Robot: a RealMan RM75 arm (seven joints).
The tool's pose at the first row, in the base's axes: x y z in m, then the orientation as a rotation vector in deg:
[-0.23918, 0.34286, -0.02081, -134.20, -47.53, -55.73]
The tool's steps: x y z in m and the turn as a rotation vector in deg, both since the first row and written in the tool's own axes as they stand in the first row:
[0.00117, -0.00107, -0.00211, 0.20, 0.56, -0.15]
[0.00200, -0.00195, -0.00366, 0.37, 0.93, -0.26]
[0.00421, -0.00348, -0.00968, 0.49, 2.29, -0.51]
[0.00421, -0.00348, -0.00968, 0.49, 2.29, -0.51]
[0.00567, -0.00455, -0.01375, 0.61, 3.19, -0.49]
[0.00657, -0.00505, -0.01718, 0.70, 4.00, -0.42]
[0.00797, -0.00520, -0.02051, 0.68, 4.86, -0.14]
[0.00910, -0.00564, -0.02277, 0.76, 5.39, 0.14]
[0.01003, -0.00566, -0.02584, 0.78, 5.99, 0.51]
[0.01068, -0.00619, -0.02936, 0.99, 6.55, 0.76]
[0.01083, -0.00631, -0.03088, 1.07, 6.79, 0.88]
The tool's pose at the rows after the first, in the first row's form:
[-0.24022, 0.34273, -0.01839, -133.62, -47.56, -56.28]
[-0.24107, 0.34269, -0.01662, -133.21, -47.60, -56.62]
[-0.24365, 0.34085, -0.01084, -132.13, -47.42, -58.12]
[-0.24365, 0.34085, -0.01084, -132.13, -47.42, -58.12]
[-0.24544, 0.33962, -0.00695, -131.42, -47.08, -59.00]
[-0.24686, 0.33818, -0.00399, -130.79, -46.70, -59.78]
[-0.24771, 0.33673, -0.00079, -130.27, -46.00, -60.59]
[-0.24842, 0.33605, 0.00158, -129.88, -45.47, -60.98]
[-0.24933, 0.33450, 0.00424, -129.52, -44.79, -61.44]
[-0.25095, 0.33294, 0.00707, -129.00, -44.32, -61.79]
[-0.25165, 0.33214, 0.00818, -128.79, -44.10, -61.94]

